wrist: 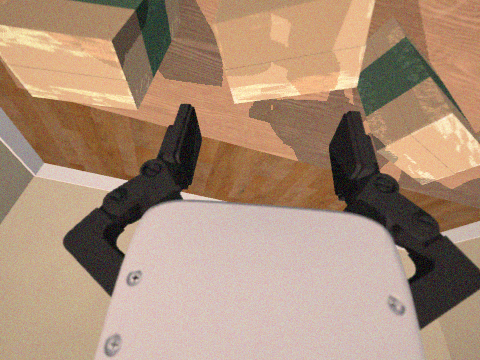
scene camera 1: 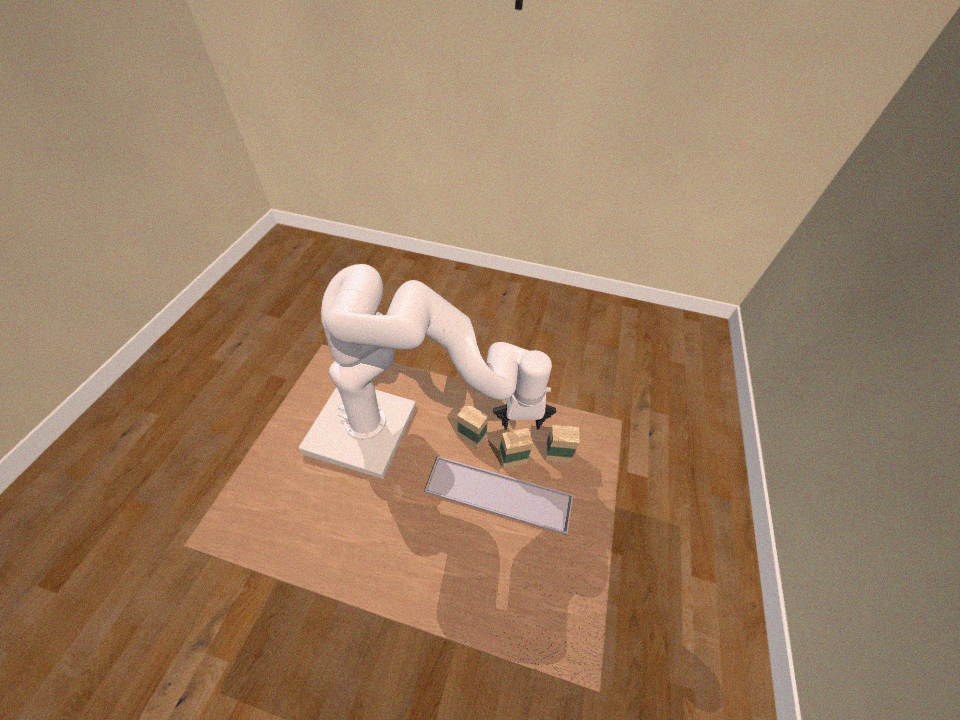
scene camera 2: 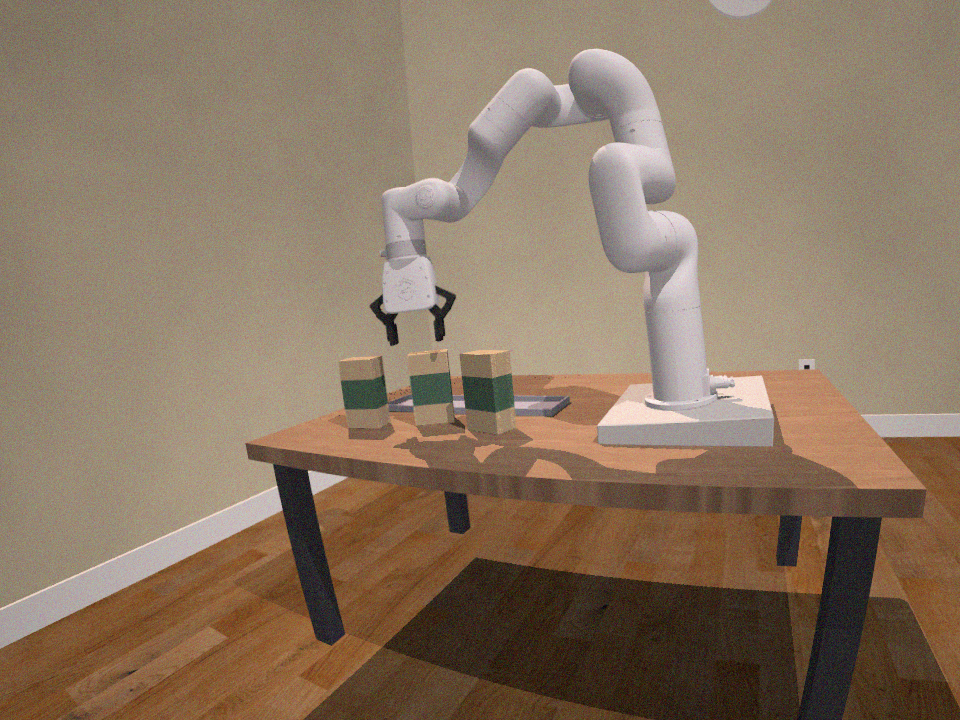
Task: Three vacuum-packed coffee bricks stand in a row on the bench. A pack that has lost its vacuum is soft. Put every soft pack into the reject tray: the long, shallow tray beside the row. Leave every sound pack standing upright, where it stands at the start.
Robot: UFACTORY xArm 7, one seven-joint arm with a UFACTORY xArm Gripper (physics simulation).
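Frame: origin at the arm's base, x ahead, y up, z right, level; centimetres.
Seen in the pictures: gripper, between the fingertips: (wrist: 265, 125) (scene camera 1: 521, 425) (scene camera 2: 416, 342); arm's base, origin of its link: (scene camera 1: 365, 421) (scene camera 2: 681, 399).
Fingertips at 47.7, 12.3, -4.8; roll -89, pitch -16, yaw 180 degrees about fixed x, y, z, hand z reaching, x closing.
Pixels of each thing's middle, then the offset from my fingertips to it, as dx, dy, dz. Level surfaces: height alone.
- middle pack, middle of its body: (wrist: 287, 4) (scene camera 2: 431, 387) (scene camera 1: 515, 449) -0.2, -9.3, +3.1
- far pack, middle of its body: (wrist: 110, 22) (scene camera 2: 364, 392) (scene camera 1: 561, 444) +12.9, -9.3, -2.0
- wooden bench, height of its surface: dy -16.3
Three tan coffee packs with green bands stand upright in a row. The pack nearest the arm's base (scene camera 1: 472, 424) (scene camera 2: 487, 391) (wrist: 417, 97) is turned at an angle. The middle pack (scene camera 1: 515, 446) (scene camera 2: 431, 387) (wrist: 295, 45) stands beside it, and the far pack (scene camera 1: 562, 440) (scene camera 2: 364, 391) (wrist: 75, 60) stands at the other end. Which are soft cannot be told by sight. My gripper (scene camera 1: 522, 426) (scene camera 2: 416, 341) (wrist: 265, 125) is open and empty, its tips slightly above pack-top height near the middle pack. The long, shallow grey reject tray (scene camera 1: 496, 494) (scene camera 2: 535, 405) lies beside the row and holds no pack.
The arm's white base plate (scene camera 1: 325, 445) (scene camera 2: 682, 431) stands on the wooden bench (scene camera 1: 310, 534) (scene camera 2: 821, 434). The neighbouring packs stand close to either side of the middle one. The bench edge runs behind the row in the wrist view.
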